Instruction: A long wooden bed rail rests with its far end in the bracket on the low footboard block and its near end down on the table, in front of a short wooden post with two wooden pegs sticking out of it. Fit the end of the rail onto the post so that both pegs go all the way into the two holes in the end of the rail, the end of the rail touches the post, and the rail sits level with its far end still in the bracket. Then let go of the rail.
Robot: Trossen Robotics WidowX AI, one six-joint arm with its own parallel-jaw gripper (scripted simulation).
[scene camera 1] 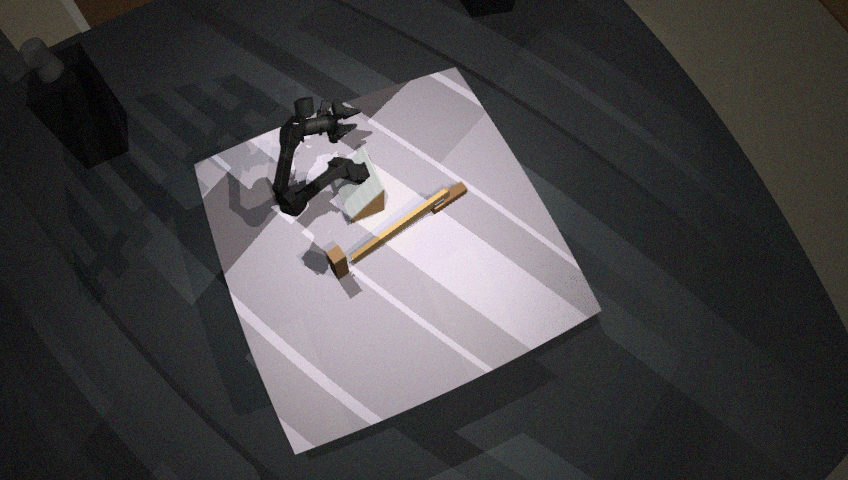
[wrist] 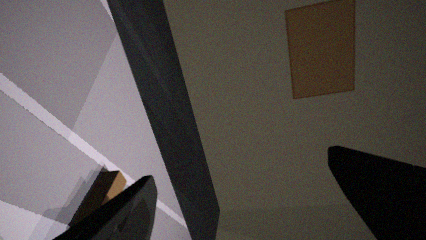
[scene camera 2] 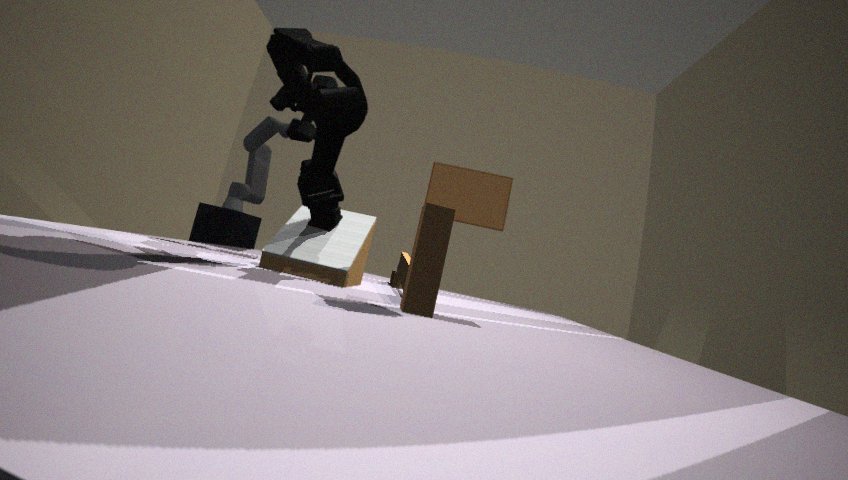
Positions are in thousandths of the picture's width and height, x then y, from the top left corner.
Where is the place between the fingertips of my gripper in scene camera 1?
At 423, 245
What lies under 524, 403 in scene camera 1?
A wooden rail.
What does my gripper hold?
Nothing.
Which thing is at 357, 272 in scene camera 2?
My gripper.
